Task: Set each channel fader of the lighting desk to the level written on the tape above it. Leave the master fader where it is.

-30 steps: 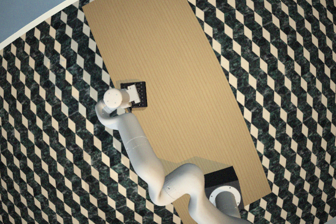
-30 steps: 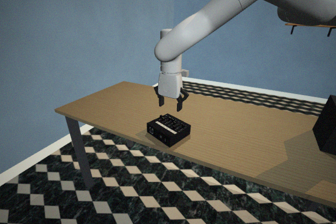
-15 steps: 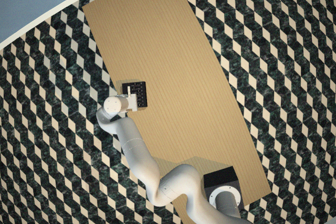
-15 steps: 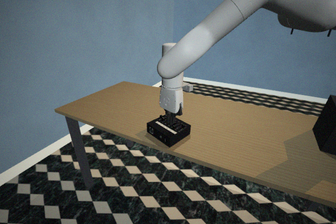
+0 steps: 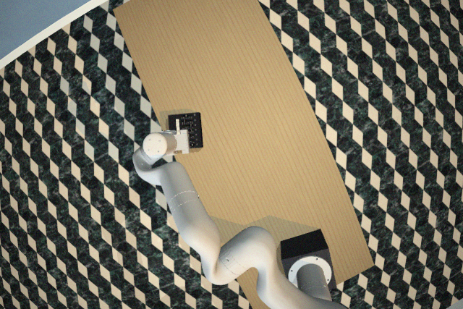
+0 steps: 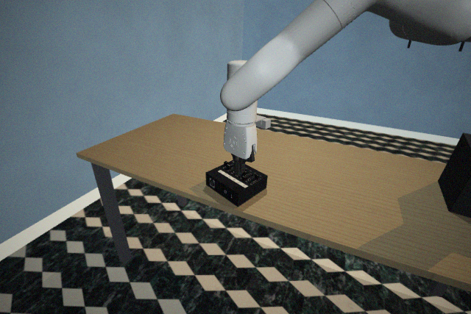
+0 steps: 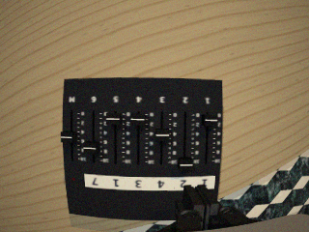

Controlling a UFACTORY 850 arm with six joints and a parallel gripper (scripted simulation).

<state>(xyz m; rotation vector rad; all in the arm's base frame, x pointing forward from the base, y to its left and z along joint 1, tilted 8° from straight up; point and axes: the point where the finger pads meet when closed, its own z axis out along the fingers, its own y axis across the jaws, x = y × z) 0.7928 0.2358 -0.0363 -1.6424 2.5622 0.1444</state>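
The master fader is 8 cm ahead of my hand, 9 cm to the right of it and 5 cm below it.
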